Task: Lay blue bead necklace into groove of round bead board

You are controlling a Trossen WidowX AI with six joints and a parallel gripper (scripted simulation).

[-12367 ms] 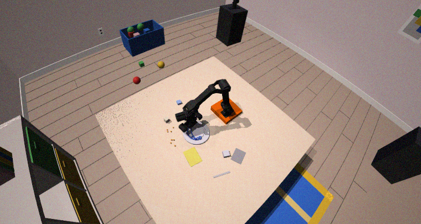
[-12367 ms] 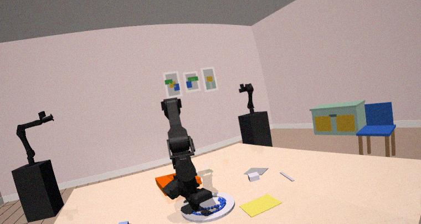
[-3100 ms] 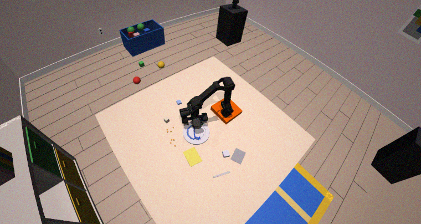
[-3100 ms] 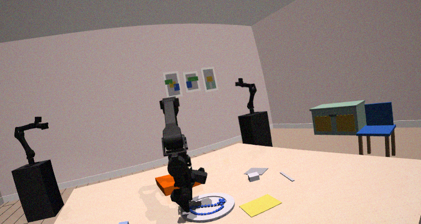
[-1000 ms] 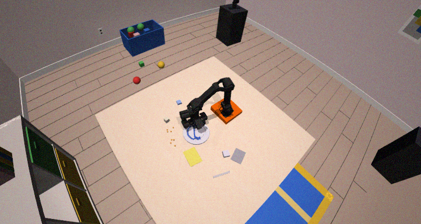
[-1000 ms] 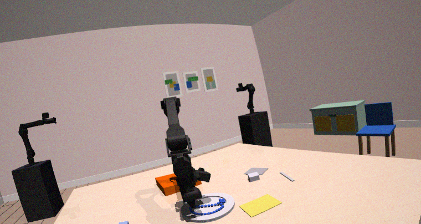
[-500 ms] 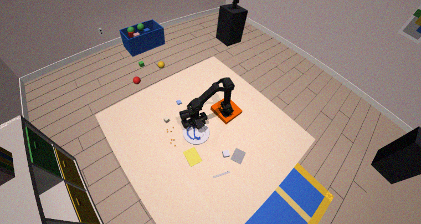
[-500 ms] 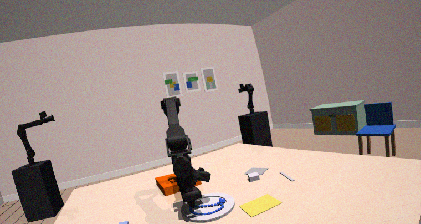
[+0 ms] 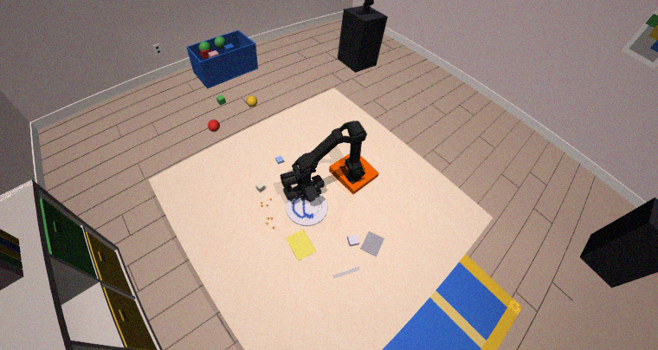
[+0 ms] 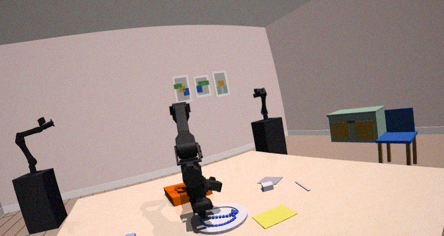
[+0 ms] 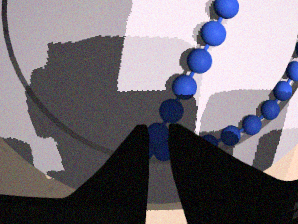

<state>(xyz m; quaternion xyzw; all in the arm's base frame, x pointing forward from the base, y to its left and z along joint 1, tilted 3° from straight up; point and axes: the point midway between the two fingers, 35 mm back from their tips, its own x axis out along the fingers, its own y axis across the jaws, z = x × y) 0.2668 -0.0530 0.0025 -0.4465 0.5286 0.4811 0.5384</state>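
My gripper tip is 50 mm to the right of the round bead board, 10 mm short of it and 10 mm above it. Also, from my gripper tip: yellow sheet: 190 mm to the left, 140 mm ahead, 10 mm below; then pale cube: 160 mm to the right, 150 mm ahead; then blue cube: 260 mm to the right, 20 mm behind, 10 mm below.
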